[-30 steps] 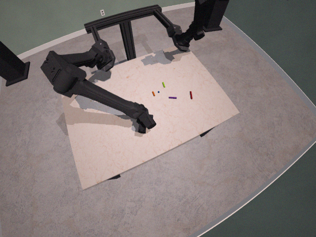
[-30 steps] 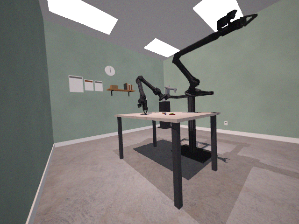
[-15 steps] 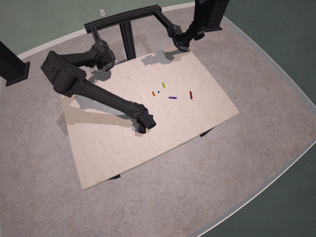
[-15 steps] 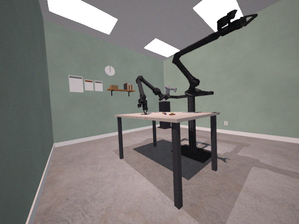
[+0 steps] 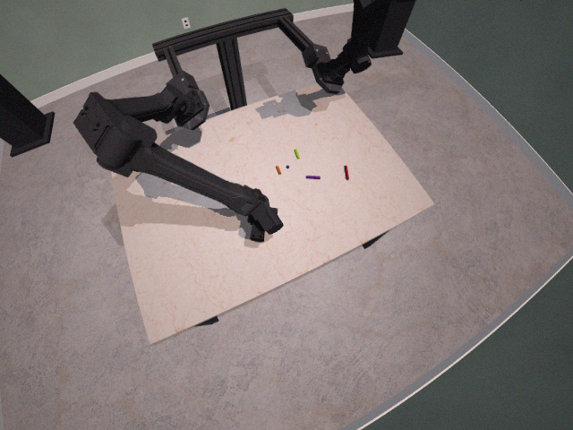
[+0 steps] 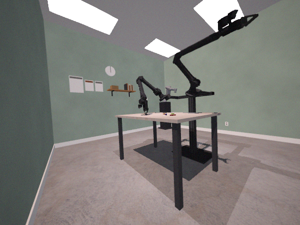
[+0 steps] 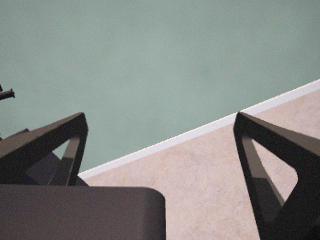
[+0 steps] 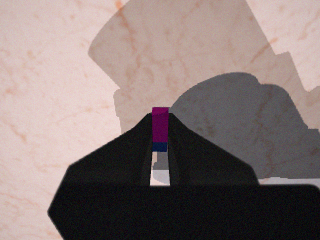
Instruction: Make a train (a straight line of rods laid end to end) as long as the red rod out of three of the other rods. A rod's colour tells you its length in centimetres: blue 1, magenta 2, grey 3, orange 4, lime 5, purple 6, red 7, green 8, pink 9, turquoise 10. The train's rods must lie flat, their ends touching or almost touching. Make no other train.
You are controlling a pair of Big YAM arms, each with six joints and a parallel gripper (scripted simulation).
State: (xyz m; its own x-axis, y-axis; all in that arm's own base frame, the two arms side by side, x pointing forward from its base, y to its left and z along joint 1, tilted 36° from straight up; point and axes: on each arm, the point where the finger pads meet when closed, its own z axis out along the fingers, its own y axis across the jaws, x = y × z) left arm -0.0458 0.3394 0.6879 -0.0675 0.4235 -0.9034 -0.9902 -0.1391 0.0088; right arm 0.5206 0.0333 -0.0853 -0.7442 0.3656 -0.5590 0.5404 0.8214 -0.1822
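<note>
The magenta rod lies right at my right hand. Round my right hand: purple rod 260 mm to the left, 140 mm behind; then orange rod 220 mm behind, 130 mm to the left; then lime rod 280 mm behind, 240 mm to the left.
</note>
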